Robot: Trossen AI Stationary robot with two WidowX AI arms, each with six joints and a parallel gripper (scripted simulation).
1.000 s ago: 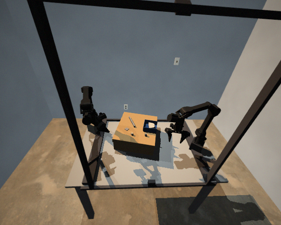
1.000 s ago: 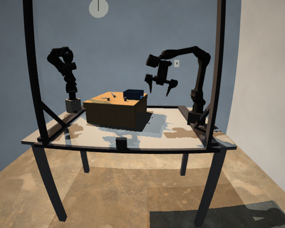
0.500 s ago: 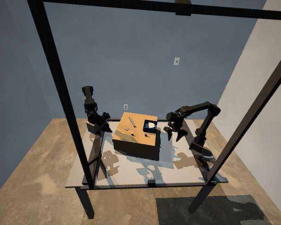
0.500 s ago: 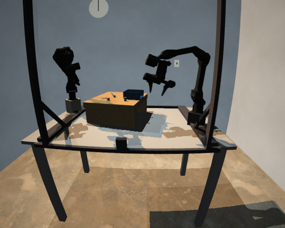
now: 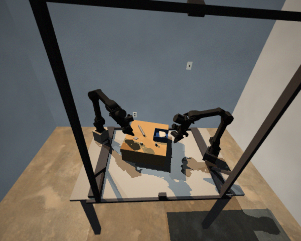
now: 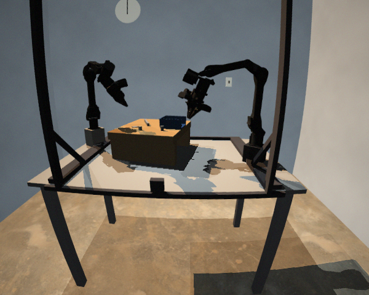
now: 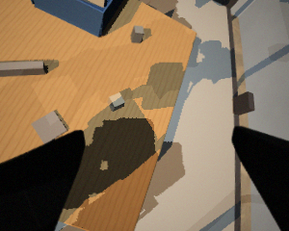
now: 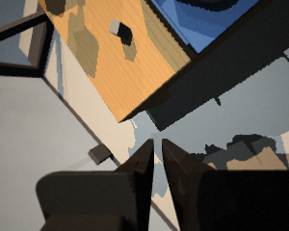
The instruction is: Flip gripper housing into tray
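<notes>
Right now my right hand is 110 mm short of the white gripper housing, 120 mm to the right of it and 70 mm above it. The rest, counted from my right hand: small grey plate: 40 mm ahead, 330 mm to the left, 100 mm below; then wooden block: 100 mm ahead, 250 mm to the left, 160 mm below; then gripper housing half: 110 mm ahead, 120 mm to the left, 90 mm below.
</notes>
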